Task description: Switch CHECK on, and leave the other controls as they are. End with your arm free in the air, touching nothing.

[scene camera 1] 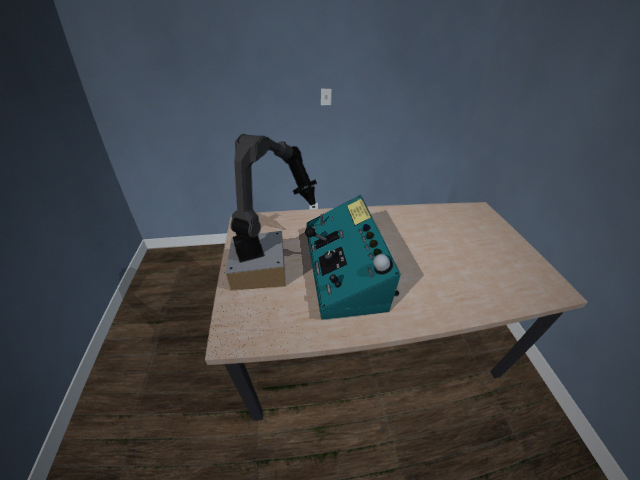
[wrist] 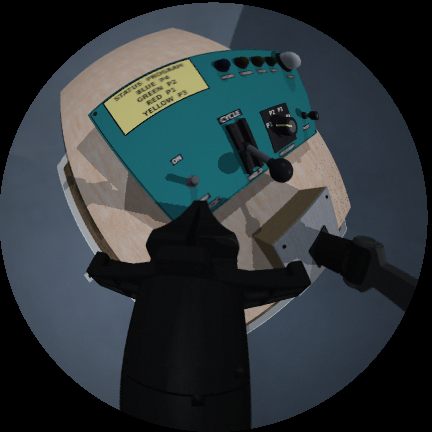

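The teal control panel [scene camera 1: 356, 286] [wrist: 150, 145] stands on the table. The small grey toggle lever [scene camera 1: 322, 220] [wrist: 192, 181] is near its back left corner, between an ON label [wrist: 176, 160] and a partly hidden lower label. Beside that lower label, the CHECK nameplate [wrist: 214, 202] is partly hidden and hard to read. The lever points roughly towards the wrist camera; I cannot tell which way it is thrown. My gripper [scene camera 1: 313, 203] [wrist: 200, 208] is shut and empty, in the air above that corner, with its tips apart from the lever.
The CYCLE lever's black ball [scene camera 1: 310, 231] [wrist: 281, 170] sticks out near the toggle. A rotary knob [scene camera 1: 328, 254] [wrist: 286, 126], a small black control [scene camera 1: 335, 280] [wrist: 313, 115], several dark lamps and a white dome [scene camera 1: 382, 262] [wrist: 290, 61] are farther along. My arm's base block [scene camera 1: 256, 279] stands beside the panel.
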